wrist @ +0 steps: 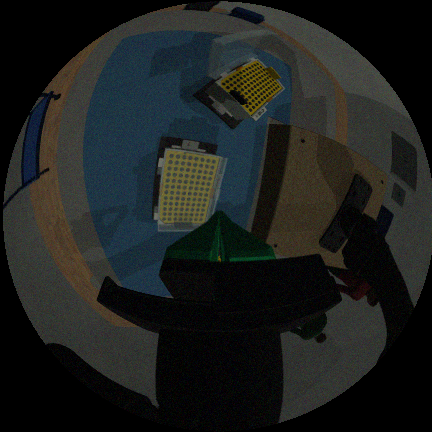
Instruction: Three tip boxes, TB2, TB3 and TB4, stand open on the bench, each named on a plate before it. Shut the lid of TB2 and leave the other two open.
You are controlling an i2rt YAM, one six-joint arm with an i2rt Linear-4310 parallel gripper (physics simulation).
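Frame: origin at the arm's base, x right, y down, z ahead, level; millimetres.
Where they show: gripper, fingertip midpoint: [218, 216]; arm's base, link origin: [346, 215].
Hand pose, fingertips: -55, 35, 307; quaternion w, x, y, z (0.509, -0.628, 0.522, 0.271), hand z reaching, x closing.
Note:
Each offset is from my fingertips to the top centre of the thing, as dx, dy, dz. "spot": to the spot under its first point. Level surfaces: height alone.
A tip box @(-11, +80, -5) [187, 187] with a yellow tip rack stands near the middle of the wrist view. A clear lid seems to lie over it, its pale edge showing along the right side; the rack looks washed out through it. A second tip box @(+203, +83, -39) [256, 87] stands farther back to the right, its yellow rack vivid and its translucent lid @(spot: +174, +34, +46) [219, 54] raised behind it. The lettering on the plates cannot be read. A third tip box does not show. My gripper [218, 216] is shut and empty, its green fingertips by the near box's lower right corner in the view.
The boxes stand on a blue mat @(dy +158) [115, 110] with a wooden edge [47, 200] at the left. A tan board [310, 200] with a dark block [346, 213] is right of the near box. A blue panel [35, 140] stands at far left.

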